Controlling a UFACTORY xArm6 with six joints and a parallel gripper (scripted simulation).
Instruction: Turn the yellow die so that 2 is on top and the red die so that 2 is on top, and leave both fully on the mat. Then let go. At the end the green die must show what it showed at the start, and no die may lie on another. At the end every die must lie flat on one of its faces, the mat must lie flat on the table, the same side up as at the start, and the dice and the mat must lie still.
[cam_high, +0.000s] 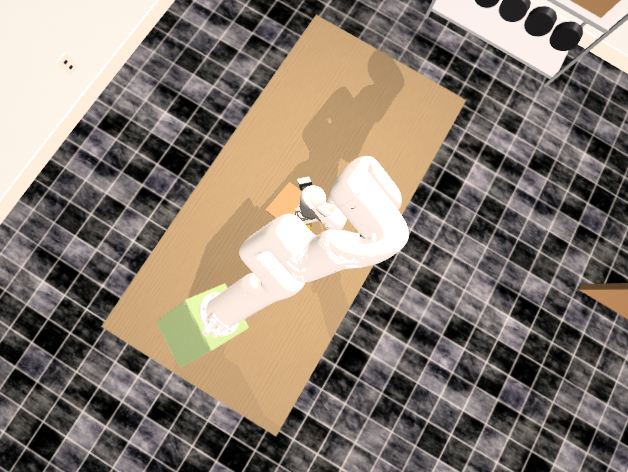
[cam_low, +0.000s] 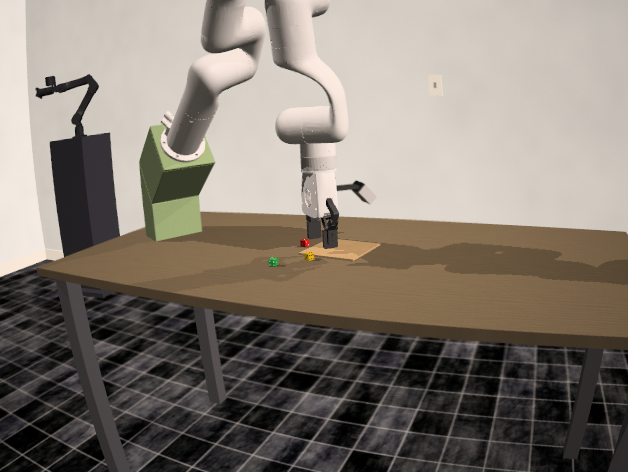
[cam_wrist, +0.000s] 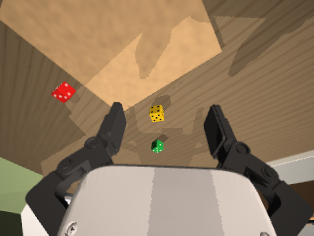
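Right now my hand is 3 cm past the yellow die, 1 cm to the left of it and 4 cm above it. From my hand the other things lie so: red die (7 cm behind, 10 cm to the left, 4 cm below); green die (10 cm behind, 6 cm to the right, 4 cm below); tan mat (2 cm ahead, 8 cm to the left, 4 cm below).
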